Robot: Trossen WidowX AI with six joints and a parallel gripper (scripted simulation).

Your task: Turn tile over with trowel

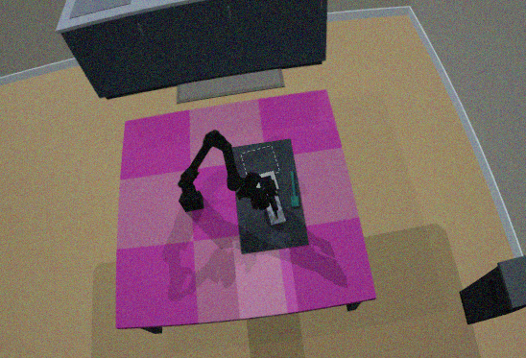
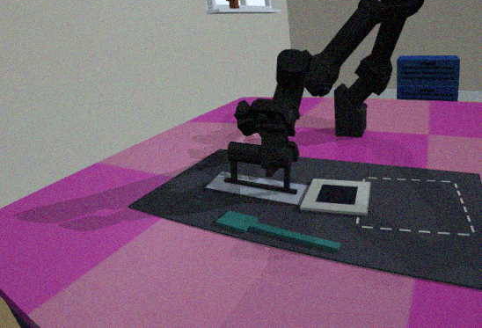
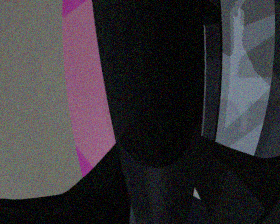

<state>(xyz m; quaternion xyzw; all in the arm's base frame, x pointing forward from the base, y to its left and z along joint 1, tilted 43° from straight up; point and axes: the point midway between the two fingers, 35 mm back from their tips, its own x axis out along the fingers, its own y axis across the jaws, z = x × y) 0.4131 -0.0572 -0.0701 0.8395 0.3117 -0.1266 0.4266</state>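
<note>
My gripper tip is 8 cm above the dark mat, 6 cm to the right of it and 4 cm past it. Round my gripper tip: teal trowel 10 cm ahead, 5 cm below, 3 cm to the left; tile 12 cm to the left, 5 cm below, 4 cm behind.
</note>
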